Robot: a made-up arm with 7 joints.
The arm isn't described. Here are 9 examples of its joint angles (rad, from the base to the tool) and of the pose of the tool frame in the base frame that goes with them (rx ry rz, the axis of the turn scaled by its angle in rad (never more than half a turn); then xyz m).
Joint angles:
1: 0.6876 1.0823 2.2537 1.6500 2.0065 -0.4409 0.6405
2: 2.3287 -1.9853 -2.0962 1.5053 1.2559 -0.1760 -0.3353
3: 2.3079 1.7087 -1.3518 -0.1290 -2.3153 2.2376 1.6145
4: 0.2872 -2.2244 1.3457 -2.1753 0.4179 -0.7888 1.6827
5: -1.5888 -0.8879 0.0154 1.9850 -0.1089 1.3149 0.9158
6: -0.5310 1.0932 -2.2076 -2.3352 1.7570 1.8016 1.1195
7: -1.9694 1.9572 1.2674 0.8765 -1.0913 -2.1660 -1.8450
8: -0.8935 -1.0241 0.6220 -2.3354 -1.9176 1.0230 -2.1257
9: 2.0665 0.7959 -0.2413 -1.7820 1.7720 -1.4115 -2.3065
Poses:
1: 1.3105 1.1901 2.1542 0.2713 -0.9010 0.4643
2: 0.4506 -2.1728 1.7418 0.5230 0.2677 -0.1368
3: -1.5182 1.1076 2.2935 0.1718 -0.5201 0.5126
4: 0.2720 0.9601 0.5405 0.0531 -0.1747 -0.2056
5: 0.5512 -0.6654 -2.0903 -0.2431 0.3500 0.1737
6: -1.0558 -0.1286 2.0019 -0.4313 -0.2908 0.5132
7: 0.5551 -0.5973 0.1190 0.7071 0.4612 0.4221
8: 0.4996 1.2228 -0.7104 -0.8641 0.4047 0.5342
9: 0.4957 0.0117 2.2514 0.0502 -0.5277 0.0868
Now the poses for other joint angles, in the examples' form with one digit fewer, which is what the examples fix.
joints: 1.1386 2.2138 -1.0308 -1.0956 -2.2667 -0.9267 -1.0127
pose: -0.793 -1.758 1.080 0.516 0.147 0.494
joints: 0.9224 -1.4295 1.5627 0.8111 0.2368 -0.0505 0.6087
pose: 1.573 -0.743 -0.069 -0.744 -0.169 -0.036
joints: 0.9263 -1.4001 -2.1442 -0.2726 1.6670 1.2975 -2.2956
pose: -0.973 -0.850 -0.032 0.253 -0.039 -0.236
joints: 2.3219 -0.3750 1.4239 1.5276 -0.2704 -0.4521 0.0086
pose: -2.187 -0.922 0.031 -0.191 -0.278 -0.674
